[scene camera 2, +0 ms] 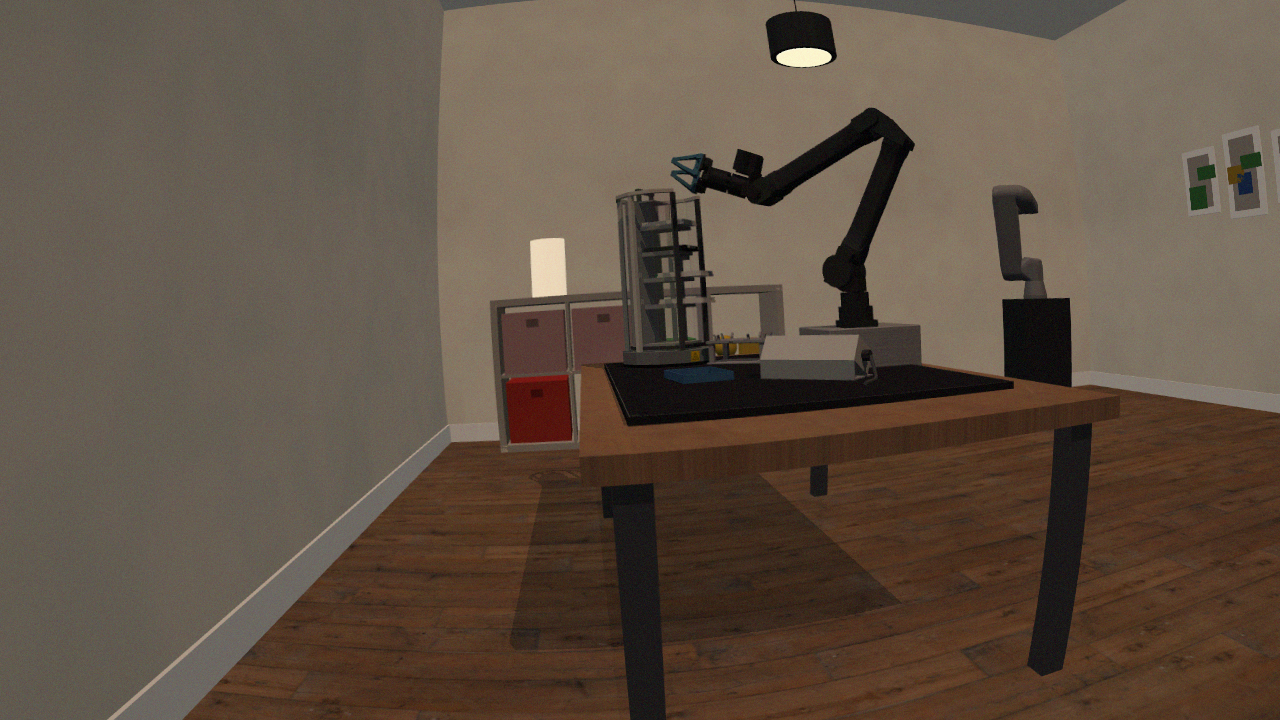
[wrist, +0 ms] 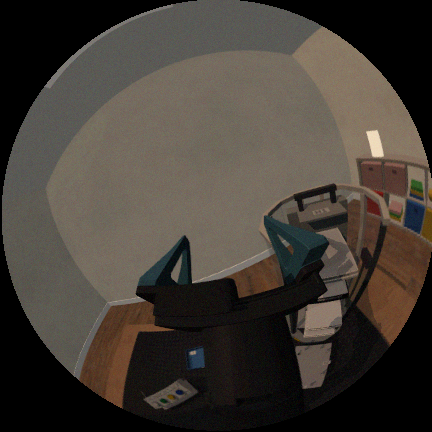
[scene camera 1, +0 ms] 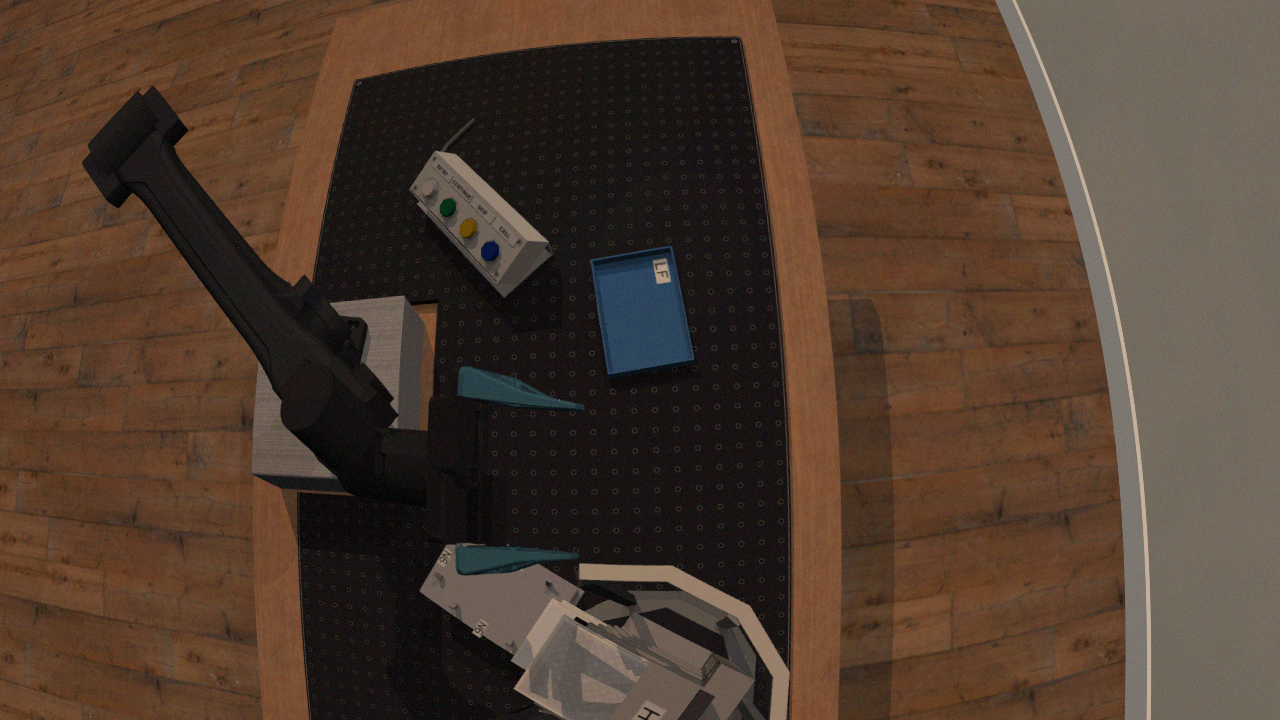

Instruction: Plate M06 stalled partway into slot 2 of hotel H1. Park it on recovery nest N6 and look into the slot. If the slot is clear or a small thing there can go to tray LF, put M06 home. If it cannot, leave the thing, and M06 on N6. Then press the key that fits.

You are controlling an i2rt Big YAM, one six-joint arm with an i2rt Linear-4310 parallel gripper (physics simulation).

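Where they show: gripper, fingertip midpoint: (scene camera 2: pixel 671 166) (wrist: pixel 224 229) (scene camera 1: pixel 576 484); arm's base, link origin: (scene camera 2: pixel 856 326).
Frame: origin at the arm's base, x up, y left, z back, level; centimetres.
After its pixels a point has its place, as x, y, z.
Observation:
My gripper (scene camera 1: pixel 581 481) @[42.9, -17.5, -41.7] (scene camera 2: pixel 675 166) @[42.9, -17.5, -41.7] (wrist: pixel 224 229) @[42.9, -17.5, -41.7] is open and empty, high above the mat, near the top of hotel H1 (scene camera 1: pixel 626 571) @[37.8, -22.5, -45.1] (scene camera 2: pixel 628 277) @[14.9, -26.7, -55.2] (wrist: pixel 320 211) @[36.1, -34.2, -47.5]. Pale plates sit at several levels in the hotel, and some jut out at its front; I cannot tell which is M06, and the inside of slot 2 is hidden. Nest N6 (scene camera 1: pixel 501 591) @[-2.8, -24.8, -27.0] (wrist: pixel 314 365) @[-2.8, -26.6, -25.8] is a grey plate in front of the hotel, with no plate seen on it. Blue tray LF (scene camera 1: pixel 644 313) @[-8.5, 13.5, -38.7] (scene camera 2: pixel 698 375) @[-7.3, 21.6, -38.2] (wrist: pixel 195 358) @[-8.5, 17.2, -37.1] looks empty. The key box (scene camera 1: pixel 528 246) @[-1.8, 18.5, -23.9] (scene camera 2: pixel 810 358) @[-4.7, 28.1, -16.3] has white, green, yellow and blue keys labelled RETRY, CONTINUE, SKIP, CALL.
The arm's grey base block (scene camera 1: pixel 411 349) @[-4.8, 4.4, -9.7] (scene camera 2: pixel 904 344) @[-4.3, 7.1, 10.4] stands at the table edge. The hotel's curved rim and posts stand close beside my right finger in the wrist view. A cable runs from the key box. A shelf unit (scene camera 2: pixel 496 376) stands beyond the table.

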